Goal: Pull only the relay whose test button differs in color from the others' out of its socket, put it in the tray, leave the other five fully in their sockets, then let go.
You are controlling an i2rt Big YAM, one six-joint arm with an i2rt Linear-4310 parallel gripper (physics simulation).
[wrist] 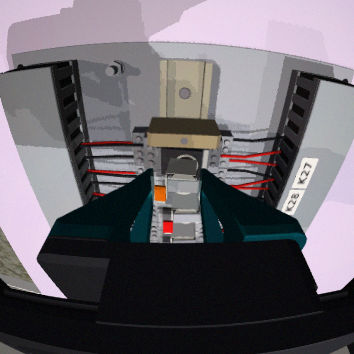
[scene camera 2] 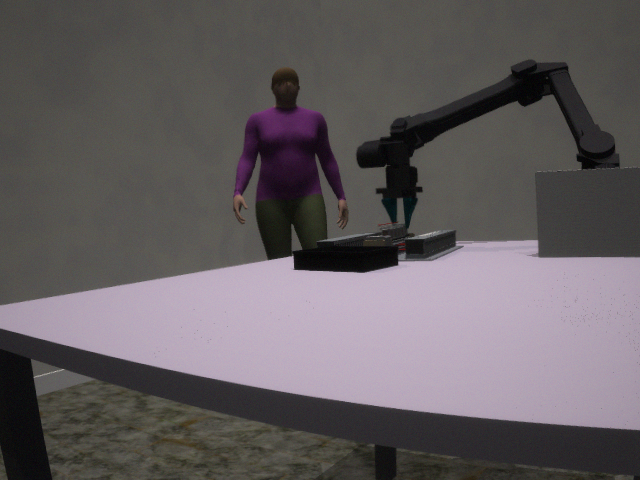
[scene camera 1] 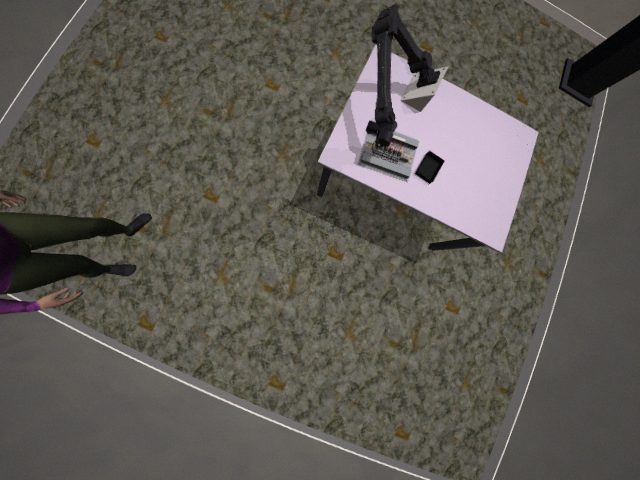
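Seen in the pictures: gripper, between the fingertips: (wrist: 176,176) (scene camera 2: 401,228) (scene camera 1: 378,144); arm's base, origin of its link: (scene camera 2: 605,202) (scene camera 1: 428,80).
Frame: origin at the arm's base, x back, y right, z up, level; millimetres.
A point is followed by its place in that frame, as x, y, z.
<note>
The relay with the orange test button (wrist: 160,193) @(-511, 119, -30) is in the socket row, a clear-cased relay near the tan end bracket. My gripper (scene camera 1: 383,145) @(-503, 120, -47) (scene camera 2: 401,224) @(-503, 120, -47) (wrist: 176,176) @(-503, 120, -47) points down over the row, its teal fingers shut on this relay, one on each side. Whether the relay is lifted at all in its socket, I cannot tell. The neighbouring relay with a red button (wrist: 168,227) @(-503, 92, -30) shows behind it, partly between the fingers. The other relays are mostly hidden by the gripper in the wrist view. The black tray (scene camera 1: 430,167) @(-454, -236, -96) (scene camera 2: 330,262) @(-463, -281, -84) stands beside the panel and looks empty from above.
Grey wire ducts (wrist: 30,110) @(-599, 149, -57) (wrist: 332,130) @(-406, 165, -57) flank the row, with red and black wires running to the sockets. The tan end bracket (wrist: 184,141) @(-501, 138, -59) stands close to the fingertips. A label K27 (wrist: 306,171) @(-411, 132, -57) is on the right duct. A person (scene camera 2: 286,155) stands beyond the table.
</note>
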